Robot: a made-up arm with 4 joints.
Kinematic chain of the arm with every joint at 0, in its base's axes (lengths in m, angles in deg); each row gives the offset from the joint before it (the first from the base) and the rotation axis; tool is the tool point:
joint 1: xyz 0 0 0.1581 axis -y
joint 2: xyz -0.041 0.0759 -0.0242 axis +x
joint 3: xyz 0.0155 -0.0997 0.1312 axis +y
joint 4: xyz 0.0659 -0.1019 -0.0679 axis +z
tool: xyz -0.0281 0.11 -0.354
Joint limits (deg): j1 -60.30..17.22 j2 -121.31..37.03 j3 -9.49..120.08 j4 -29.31..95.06
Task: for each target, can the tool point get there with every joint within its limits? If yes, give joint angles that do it. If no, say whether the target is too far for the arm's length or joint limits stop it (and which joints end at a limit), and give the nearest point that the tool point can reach.
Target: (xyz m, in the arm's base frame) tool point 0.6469 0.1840 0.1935
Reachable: no: joint limits stop it (at a limit: joint 1, joint 2, joint 3, joint 4) | nearest point 0.2899 -0.0490 0.3195 | short by 0.444 m
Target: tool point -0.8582 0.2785 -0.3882
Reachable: no: too far | nearest point -0.4156 0.2999 -0.0260 | short by 0.572 m
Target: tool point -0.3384 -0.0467 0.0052
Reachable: yes | joints -6.38 -3.04 43.33 24.94
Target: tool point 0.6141 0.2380 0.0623
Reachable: no: joint limits stop it (at a limit: joint 1, joint 2, joint 3, joint 4) | nearest point 0.2190 0.1646 -0.0823 | short by 0.427 m
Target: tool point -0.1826 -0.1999 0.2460
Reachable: yes | joints -3.55 -82.06 18.76 41.46
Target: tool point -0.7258 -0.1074 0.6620
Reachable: no: too far | nearest point -0.4524 -0.0408 0.4722 | short by 0.339 m
